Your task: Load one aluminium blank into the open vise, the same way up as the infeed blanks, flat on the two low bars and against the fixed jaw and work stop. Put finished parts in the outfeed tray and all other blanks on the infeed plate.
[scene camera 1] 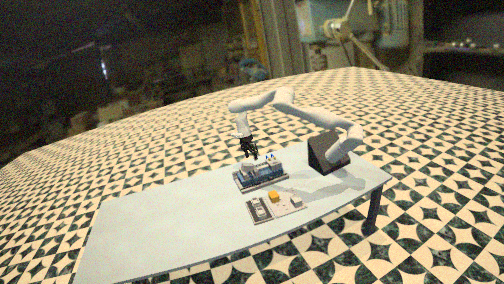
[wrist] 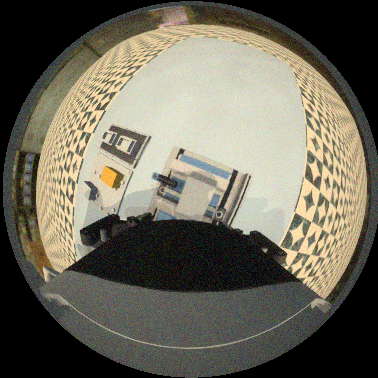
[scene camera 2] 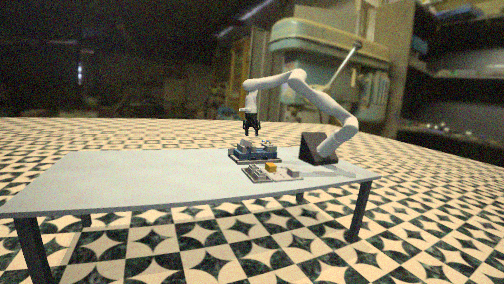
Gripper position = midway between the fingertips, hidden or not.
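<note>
My gripper [wrist: 183,224] is open and holds nothing. There's also a pale infeed plate [wrist: 108,198] here, along with an outfeed tray [wrist: 126,158].
</note>
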